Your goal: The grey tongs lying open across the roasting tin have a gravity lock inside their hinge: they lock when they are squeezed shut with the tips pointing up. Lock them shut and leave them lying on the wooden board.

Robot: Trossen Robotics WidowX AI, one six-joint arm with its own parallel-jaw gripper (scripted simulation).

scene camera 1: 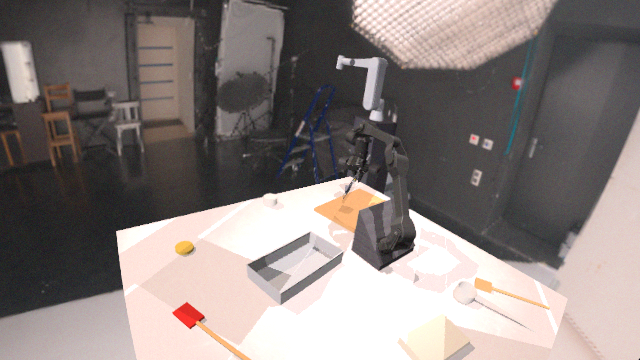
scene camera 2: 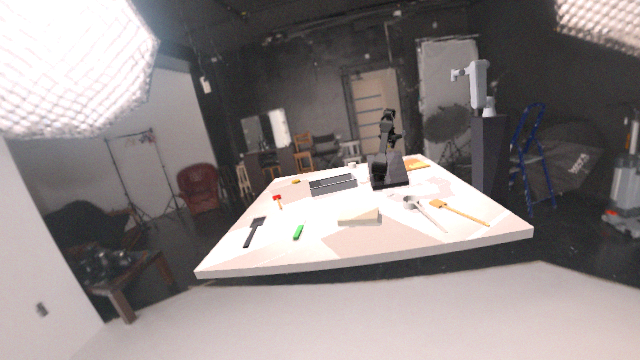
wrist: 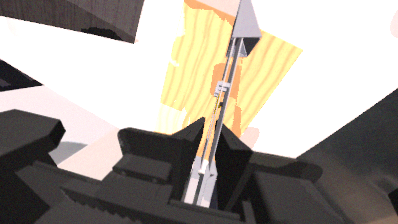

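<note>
My gripper is there in the pictures, and so are a wooden board and a grey roasting tin.
</note>
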